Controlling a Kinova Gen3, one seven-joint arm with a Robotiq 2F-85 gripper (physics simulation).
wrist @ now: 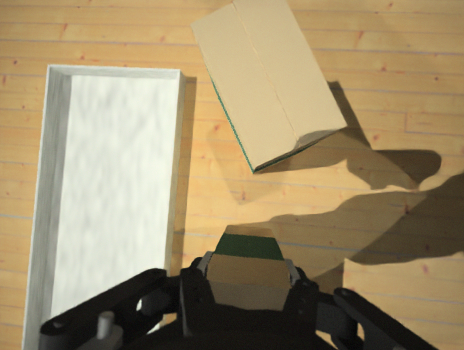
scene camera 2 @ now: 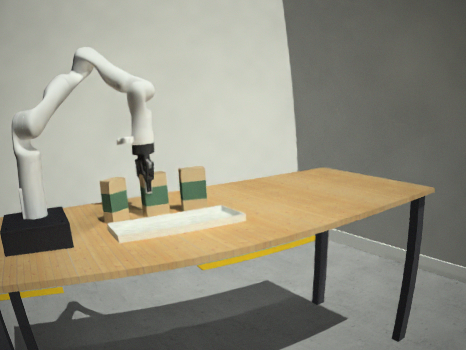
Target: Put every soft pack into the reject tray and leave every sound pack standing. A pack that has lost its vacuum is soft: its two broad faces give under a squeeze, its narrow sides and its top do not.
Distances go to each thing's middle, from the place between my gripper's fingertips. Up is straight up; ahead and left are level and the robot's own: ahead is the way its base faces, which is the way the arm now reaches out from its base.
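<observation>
With the white reject tray (scene camera 2: 187,221), my gripper's sitting 7 cm above it, and it's 5 cm short of the tray and 15 cm to the left of it.
</observation>
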